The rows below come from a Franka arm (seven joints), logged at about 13 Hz.
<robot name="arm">
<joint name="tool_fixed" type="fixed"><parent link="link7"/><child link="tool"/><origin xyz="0 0 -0.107" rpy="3.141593 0 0"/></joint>
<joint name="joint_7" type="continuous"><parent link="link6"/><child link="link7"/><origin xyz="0.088 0 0"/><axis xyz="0 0 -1"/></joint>
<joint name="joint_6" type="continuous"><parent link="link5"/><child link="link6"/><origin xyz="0 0 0"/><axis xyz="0 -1 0"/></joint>
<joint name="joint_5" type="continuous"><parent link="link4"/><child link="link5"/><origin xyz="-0.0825 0 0.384"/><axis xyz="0 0 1"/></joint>
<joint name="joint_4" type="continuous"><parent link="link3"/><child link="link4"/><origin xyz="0.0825 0 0"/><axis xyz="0 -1 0"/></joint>
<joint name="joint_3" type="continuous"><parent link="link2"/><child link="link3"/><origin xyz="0 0 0.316"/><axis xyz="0 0 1"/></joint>
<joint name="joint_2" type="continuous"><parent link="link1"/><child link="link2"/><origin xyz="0 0 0"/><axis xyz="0 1 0"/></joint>
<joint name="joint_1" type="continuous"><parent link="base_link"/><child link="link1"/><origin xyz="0 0 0.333"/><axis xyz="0 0 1"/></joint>
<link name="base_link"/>
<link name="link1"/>
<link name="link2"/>
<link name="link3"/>
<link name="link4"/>
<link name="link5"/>
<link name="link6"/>
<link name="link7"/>
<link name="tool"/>
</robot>
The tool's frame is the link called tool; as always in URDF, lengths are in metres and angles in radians. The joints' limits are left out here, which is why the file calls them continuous.
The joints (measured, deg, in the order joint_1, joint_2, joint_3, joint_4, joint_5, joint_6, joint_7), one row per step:
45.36 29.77 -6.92 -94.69 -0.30 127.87 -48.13
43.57 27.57 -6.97 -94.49 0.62 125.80 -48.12
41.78 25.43 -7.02 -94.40 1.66 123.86 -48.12
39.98 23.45 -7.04 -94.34 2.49 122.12 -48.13
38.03 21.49 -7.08 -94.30 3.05 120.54 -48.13
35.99 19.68 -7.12 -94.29 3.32 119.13 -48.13
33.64 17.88 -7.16 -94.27 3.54 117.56 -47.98
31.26 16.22 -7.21 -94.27 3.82 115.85 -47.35
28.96 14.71 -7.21 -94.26 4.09 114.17 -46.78
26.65 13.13 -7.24 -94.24 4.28 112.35 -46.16
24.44 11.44 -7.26 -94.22 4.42 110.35 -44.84
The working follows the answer.
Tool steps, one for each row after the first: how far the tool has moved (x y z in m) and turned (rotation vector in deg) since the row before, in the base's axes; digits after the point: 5 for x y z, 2 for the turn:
0.01122 -0.01850 0.02433 0.99 0.33 -2.45
0.00961 -0.01933 0.02282 1.09 0.42 -2.43
0.00849 -0.01968 0.02086 0.97 0.29 -2.24
0.00853 -0.02189 0.02058 0.85 0.04 -2.24
0.00812 -0.02328 0.01870 0.61 -0.11 -2.18
0.00817 -0.02699 0.01821 0.51 0.00 -2.60
0.00660 -0.02765 0.01602 0.46 0.30 -3.12
0.00475 -0.02634 0.01427 0.42 0.38 -2.90
0.00304 -0.02702 0.01474 0.35 0.40 -2.94
0.00049 -0.02611 0.01545 0.36 0.50 -3.49

Tool pose at each row, in the base's axes (x y z in m, rotation vector in deg; rounded; the steps above come from the unrounded poses):
0.53124 0.43414 0.31770 126.85 121.99 5.06
0.54246 0.41564 0.34203 130.11 119.79 5.64
0.55207 0.39630 0.36485 133.41 117.60 6.24
0.56056 0.37663 0.38571 136.35 115.46 6.86
0.56909 0.35473 0.40629 139.05 113.08 7.66
0.57722 0.33145 0.42499 141.41 110.57 8.39
0.58539 0.30447 0.44320 144.11 107.46 8.88
0.59199 0.27681 0.45922 -146.70 -103.26 -8.92
0.59674 0.25047 0.47350 -148.96 -99.24 -8.81
0.59978 0.22345 0.48824 -151.18 -95.16 -8.60
0.60027 0.19734 0.50369 -153.70 -90.28 -8.27

